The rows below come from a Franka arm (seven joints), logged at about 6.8 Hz.
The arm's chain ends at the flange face. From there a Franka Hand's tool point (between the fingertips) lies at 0.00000 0.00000 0.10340 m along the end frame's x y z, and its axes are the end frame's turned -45 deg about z.
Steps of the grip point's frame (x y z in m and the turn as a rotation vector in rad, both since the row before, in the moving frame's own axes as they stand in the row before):
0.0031 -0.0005 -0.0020 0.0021 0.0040 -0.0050
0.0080 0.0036 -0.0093 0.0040 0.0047 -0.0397
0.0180 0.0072 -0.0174 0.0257 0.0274 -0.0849
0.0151 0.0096 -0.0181 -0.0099 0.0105 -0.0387
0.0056 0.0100 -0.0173 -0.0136 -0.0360 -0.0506
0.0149 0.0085 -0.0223 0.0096 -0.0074 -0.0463
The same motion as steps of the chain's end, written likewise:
0.0017 -0.0021 -0.0020 0.0043 0.0013 -0.0050
0.0082 -0.0025 -0.0093 0.0062 0.0005 -0.0397
0.0179 -0.0038 -0.0173 0.0375 0.0012 -0.0849
0.0160 -0.0038 -0.0181 0.0004 0.0144 -0.0387
0.0126 -0.0006 -0.0172 -0.0351 -0.0158 -0.0506
0.0178 -0.0044 -0.0223 0.0016 -0.0120 -0.0463

